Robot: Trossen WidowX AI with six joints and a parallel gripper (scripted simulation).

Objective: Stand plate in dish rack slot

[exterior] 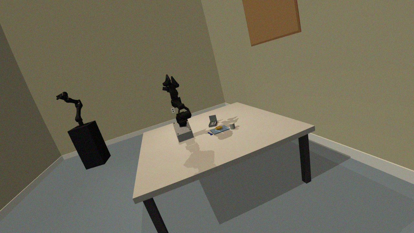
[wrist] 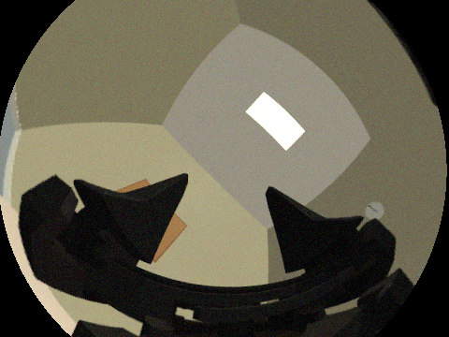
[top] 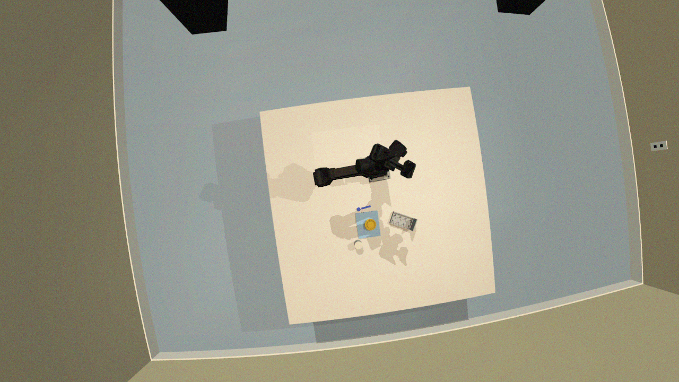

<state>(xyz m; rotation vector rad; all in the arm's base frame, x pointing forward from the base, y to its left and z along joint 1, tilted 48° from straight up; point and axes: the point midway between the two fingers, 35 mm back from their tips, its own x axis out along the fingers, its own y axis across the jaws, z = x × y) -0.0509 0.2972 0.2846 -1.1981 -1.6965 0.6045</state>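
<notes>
My gripper tip is now 570 mm above the yellow plate, 300 mm short of it and 60 mm to the left of it. The rest, counted from my gripper tip: grey dish rack (560 mm below, 280 mm ahead, 130 mm to the left); then light blue mat (580 mm below, 300 mm ahead, 70 mm to the right); then blue utensil (580 mm below, 200 mm ahead, 100 mm to the right).
</notes>
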